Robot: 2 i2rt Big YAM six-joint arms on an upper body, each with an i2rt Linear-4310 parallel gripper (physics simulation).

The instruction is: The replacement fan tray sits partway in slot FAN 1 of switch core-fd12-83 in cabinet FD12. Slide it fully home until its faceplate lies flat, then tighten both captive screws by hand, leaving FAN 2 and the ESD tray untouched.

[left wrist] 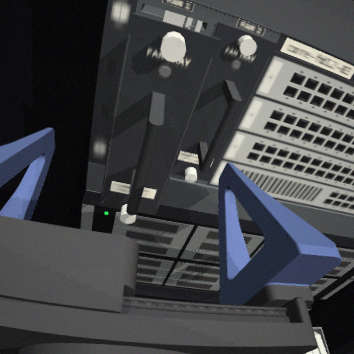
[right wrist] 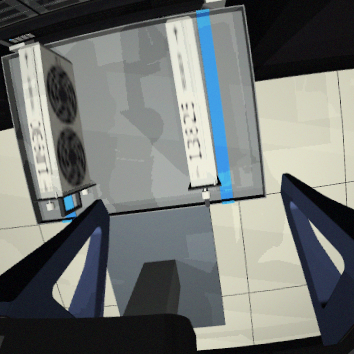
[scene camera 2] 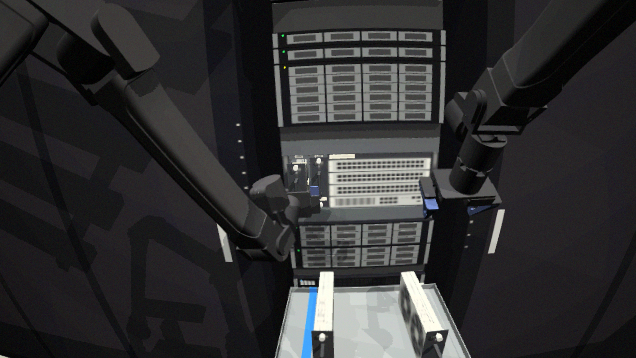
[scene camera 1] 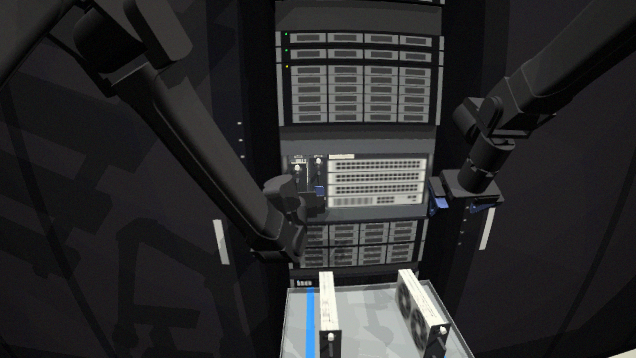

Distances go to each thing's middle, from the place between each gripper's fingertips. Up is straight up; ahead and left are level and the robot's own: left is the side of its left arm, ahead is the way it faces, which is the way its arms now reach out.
Scene:
Now: the fan tray (left wrist: 241,57) 23 cm ahead of my left hand, 6 cm to the right of it and 2 cm below it.
I see the fan tray 43 cm ahead of my right hand, 27 cm to the left of it and 3 cm below it.

